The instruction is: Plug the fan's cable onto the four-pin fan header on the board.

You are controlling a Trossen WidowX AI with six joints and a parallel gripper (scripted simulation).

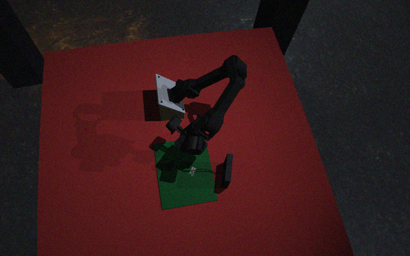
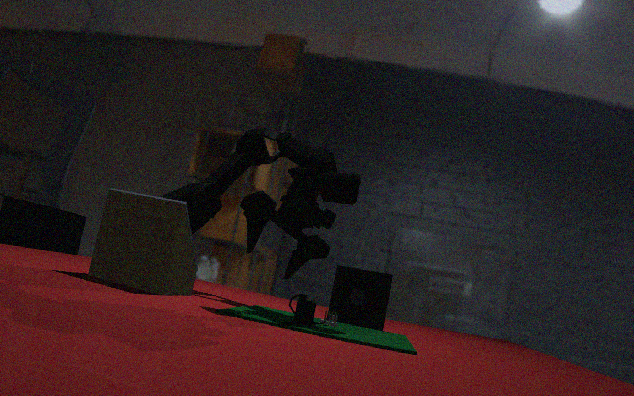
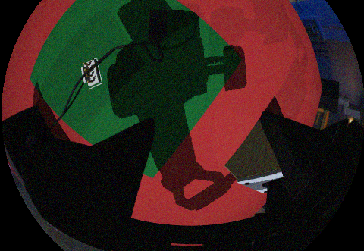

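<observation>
Right now my gripper tip is 9 cm short of the black plug, 5 cm to the left of it and 6 cm above it. Also, from my gripper tip: green board 12 cm ahead, 10 cm below; four-pin header 12 cm ahead, 3 cm to the left, 9 cm below; black fan 17 cm ahead, 16 cm to the left, 3 cm below.
</observation>
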